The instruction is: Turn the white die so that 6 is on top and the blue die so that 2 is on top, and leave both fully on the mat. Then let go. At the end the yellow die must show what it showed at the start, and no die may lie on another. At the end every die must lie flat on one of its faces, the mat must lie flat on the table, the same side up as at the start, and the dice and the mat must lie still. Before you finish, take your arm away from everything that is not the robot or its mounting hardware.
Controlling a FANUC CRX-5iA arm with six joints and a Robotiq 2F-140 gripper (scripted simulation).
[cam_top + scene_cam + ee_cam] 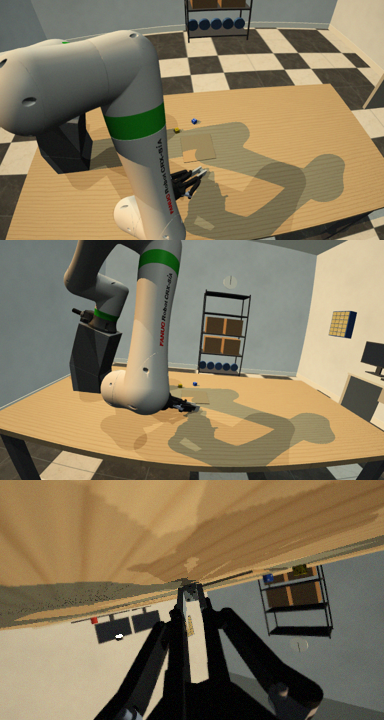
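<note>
Right now my hand is 15 cm to the right of the tan mat, 3 cm above it and 2 cm short of it. From my hand the other things lie so: white die 2 cm below, 2 cm ahead, 1 cm to the left; then blue die 30 cm to the left, 2 cm below, 2 cm ahead; then yellow die 25 cm to the left, 7 cm behind, 2 cm below.
</note>
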